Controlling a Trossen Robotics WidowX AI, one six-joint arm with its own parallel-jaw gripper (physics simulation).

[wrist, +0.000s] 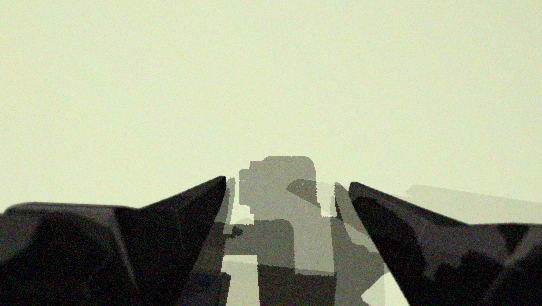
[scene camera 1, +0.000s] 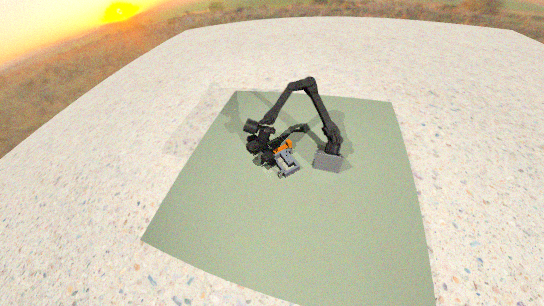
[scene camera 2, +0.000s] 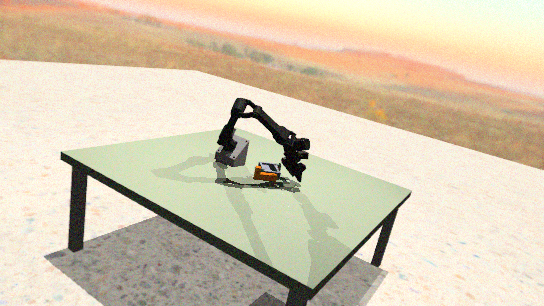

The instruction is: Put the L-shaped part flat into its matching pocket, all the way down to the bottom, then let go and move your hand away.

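Pixels of known places: gripper, between the fingertips: (wrist: 287,184) (scene camera 1: 256,158) (scene camera 2: 296,179); arm's base, origin of its link: (scene camera 1: 331,153) (scene camera 2: 230,146).
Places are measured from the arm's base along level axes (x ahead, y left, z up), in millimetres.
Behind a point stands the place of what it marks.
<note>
The orange L-shaped part (scene camera 1: 283,147) @(x 260, y -63, z -53 mm) (scene camera 2: 265,175) @(x 271, y -73, z -58 mm) is against one side of the grey pocket fixture (scene camera 1: 291,171) @(x 197, y 90, z -55 mm) (scene camera 2: 268,164) @(x 205, y 79, z -53 mm), outside the pocket. It looks stood on edge; its exact tilt is too small to tell. The fixture has a light opening in its frame. My gripper (scene camera 1: 265,162) @(x 397, y 26, z -58 mm) (scene camera 2: 299,175) @(x 397, y 26, z -58 mm) (wrist: 287,184) @(x 397, y 26, z -58 mm) is open and empty. It points down, low over the table just beside the fixture, apart from the orange part. In the wrist view the orange part does not show, and shadows lie between and beyond the fingertips.
The grey arm base (scene camera 1: 327,162) @(x 22, y 51, z -7 mm) (scene camera 2: 237,153) @(x 67, y -26, z -16 mm) stands on the green table top (scene camera 1: 325,225) @(x 19, y 334, z -83 mm) (scene camera 2: 130,160) @(x -260, y -429, z -83 mm) (wrist: 270,75) @(x 455, y 106, z -83 mm), on the other side of the fixture from the gripper. The arm arches above. Arm shadows fall across the table around the fixture.
</note>
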